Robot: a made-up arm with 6 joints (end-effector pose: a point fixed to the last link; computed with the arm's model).
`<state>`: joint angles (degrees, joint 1 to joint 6).
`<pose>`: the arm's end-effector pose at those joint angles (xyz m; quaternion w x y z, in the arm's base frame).
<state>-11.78 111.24 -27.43 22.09 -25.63 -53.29</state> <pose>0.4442 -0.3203 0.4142 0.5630 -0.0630 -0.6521 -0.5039</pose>
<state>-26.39 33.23 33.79 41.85 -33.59 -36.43</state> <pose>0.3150 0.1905 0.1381 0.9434 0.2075 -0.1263 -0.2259</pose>
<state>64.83 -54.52 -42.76 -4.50 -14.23 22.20</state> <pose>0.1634 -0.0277 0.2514 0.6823 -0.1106 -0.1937 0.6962</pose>
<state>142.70 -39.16 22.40 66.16 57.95 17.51</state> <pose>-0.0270 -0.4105 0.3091 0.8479 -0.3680 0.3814 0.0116</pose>
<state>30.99 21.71 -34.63 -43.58 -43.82 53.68</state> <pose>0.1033 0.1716 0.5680 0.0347 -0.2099 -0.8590 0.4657</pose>
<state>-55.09 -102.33 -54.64 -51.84 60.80 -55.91</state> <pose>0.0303 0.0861 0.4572 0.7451 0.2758 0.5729 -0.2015</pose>
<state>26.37 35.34 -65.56 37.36 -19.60 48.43</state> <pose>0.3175 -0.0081 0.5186 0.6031 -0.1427 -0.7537 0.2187</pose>
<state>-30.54 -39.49 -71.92 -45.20 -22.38 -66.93</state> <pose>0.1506 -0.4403 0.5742 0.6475 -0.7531 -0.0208 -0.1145</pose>
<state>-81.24 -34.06 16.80 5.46 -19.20 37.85</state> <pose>0.3514 -0.2638 0.3631 0.5201 -0.0483 -0.3778 -0.7645</pose>
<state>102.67 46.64 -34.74 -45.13 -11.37 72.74</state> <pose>-0.1806 -0.2752 0.5478 0.3702 -0.5636 0.6905 -0.2617</pose>
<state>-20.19 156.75 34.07 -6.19 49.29 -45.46</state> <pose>0.2855 0.2801 0.5057 0.3523 0.1915 -0.7403 0.5396</pose>
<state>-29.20 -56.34 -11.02 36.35 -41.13 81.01</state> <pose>0.3741 0.0691 0.3985 0.9046 0.1654 -0.3396 -0.1973</pose>
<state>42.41 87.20 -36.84 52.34 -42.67 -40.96</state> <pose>0.4292 -0.1100 0.2086 0.8723 -0.0886 -0.4751 -0.0740</pose>
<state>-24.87 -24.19 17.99 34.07 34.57 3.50</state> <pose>0.3294 0.1556 0.3221 0.5572 0.4978 0.0841 -0.6593</pose>
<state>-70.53 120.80 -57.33 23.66 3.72 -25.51</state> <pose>0.0579 -0.3743 0.5455 0.0593 -0.3946 -0.7019 -0.5900</pose>
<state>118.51 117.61 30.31 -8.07 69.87 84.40</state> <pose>0.3425 -0.0424 0.5241 0.1788 -0.7529 -0.5293 0.3479</pose>
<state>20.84 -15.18 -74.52 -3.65 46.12 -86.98</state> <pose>-0.1007 -0.3022 0.3460 0.8488 -0.4157 0.3040 -0.1198</pose>
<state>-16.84 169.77 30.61 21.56 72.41 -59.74</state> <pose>0.3331 0.2238 0.3068 0.5645 0.0689 -0.4739 0.6724</pose>
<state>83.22 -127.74 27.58 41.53 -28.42 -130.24</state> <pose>0.0853 0.2439 0.7695 0.5042 0.5221 -0.6467 0.2344</pose>
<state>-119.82 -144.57 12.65 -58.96 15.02 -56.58</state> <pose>0.3251 0.0687 0.5934 0.2197 0.6013 0.5808 -0.5029</pose>
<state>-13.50 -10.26 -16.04 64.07 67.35 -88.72</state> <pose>0.0362 0.2247 0.6825 0.3256 0.5973 0.7039 -0.2043</pose>
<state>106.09 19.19 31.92 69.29 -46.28 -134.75</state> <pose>0.3067 -0.5027 0.4976 0.1321 -0.8126 0.2007 0.5309</pose>
